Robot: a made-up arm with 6 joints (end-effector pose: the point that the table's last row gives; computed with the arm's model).
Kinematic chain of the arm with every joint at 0, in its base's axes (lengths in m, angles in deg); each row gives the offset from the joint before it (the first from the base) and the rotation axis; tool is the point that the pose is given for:
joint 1: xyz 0 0 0.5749 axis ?
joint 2: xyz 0.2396 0 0 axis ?
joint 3: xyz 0 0 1.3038 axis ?
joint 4: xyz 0 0 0.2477 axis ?
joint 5: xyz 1.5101 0 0 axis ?
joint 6: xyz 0.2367 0 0 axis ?
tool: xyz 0 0 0
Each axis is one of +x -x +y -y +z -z.
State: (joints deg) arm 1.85 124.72 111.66 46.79 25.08 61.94
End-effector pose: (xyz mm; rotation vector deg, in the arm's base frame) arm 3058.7 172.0 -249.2 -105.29 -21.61 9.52
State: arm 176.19 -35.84 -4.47 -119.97 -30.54 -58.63
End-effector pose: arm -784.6 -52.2 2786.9 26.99 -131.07 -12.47
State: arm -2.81 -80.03 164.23 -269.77 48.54 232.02
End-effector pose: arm -1535.4 253.0 -808.1 75.22 117.59 -7.68
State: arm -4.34 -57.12 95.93 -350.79 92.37 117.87
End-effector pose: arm -2401.0 220.2 1533.8 -60.45 60.98 106.98
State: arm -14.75 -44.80 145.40 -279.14 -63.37 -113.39
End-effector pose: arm -2211.5 366.2 1003.1 -66.08 146.53 -50.65
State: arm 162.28 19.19 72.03 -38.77 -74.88 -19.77
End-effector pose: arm -1531.6 339.2 3100.9 29.99 -55.94 -153.27
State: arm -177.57 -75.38 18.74 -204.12 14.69 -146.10
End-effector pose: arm 1339.2 32.3 2624.7 116.60 -16.02 135.64
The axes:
joint 1: +z
joint 2: +y
joint 3: -y
joint 4: -x
joint 5: -y
joint 6: -x

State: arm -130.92 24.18 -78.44 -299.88 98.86 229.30
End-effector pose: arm -375.4 -742.7 246.7 116.94 -86.11 -27.14
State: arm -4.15 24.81 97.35 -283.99 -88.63 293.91
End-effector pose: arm 1040.4 -305.7 3261.4 42.59 -32.19 -76.25
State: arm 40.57 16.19 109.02 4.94 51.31 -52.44
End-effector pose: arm 58.0 70.6 3461.7 65.01 -128.11 80.18
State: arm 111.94 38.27 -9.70 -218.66 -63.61 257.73
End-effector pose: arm -787.2 2308.7 675.4 -38.90 -41.33 67.94
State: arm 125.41 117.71 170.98 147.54 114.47 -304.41
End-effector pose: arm -1360.6 1714.3 1139.8 -11.33 125.49 25.71
